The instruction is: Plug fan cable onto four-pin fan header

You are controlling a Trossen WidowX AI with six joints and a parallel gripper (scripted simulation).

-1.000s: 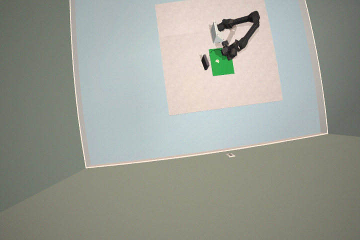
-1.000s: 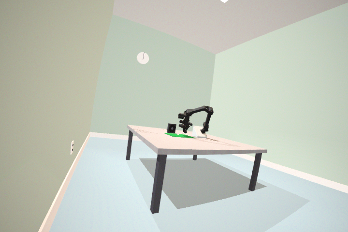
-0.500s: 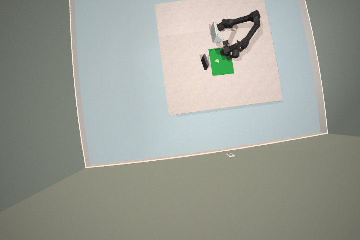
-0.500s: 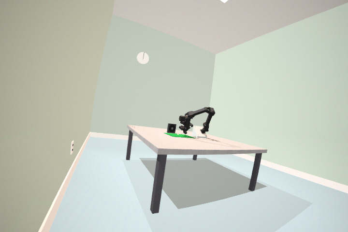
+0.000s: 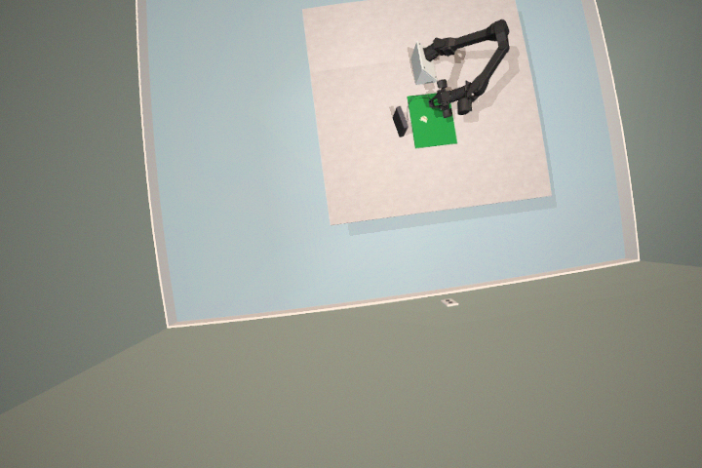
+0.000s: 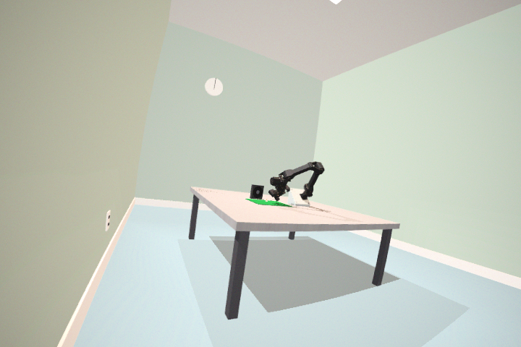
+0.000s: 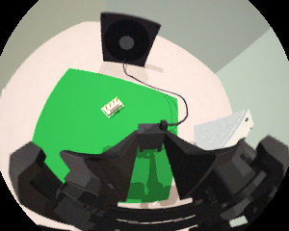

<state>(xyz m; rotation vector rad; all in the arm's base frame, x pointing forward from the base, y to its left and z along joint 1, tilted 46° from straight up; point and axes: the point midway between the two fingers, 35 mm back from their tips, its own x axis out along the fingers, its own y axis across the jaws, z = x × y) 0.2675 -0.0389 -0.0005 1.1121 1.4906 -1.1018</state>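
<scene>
My gripper tip is now 7 cm short of the green board and 6 cm above it. The rest, counted from my gripper tip: dark plug 1 cm to the left; black fan 6 cm ahead, 19 cm to the right, 1 cm above; pale fan header 6 cm ahead, 5 cm to the right, 5 cm below.
</scene>
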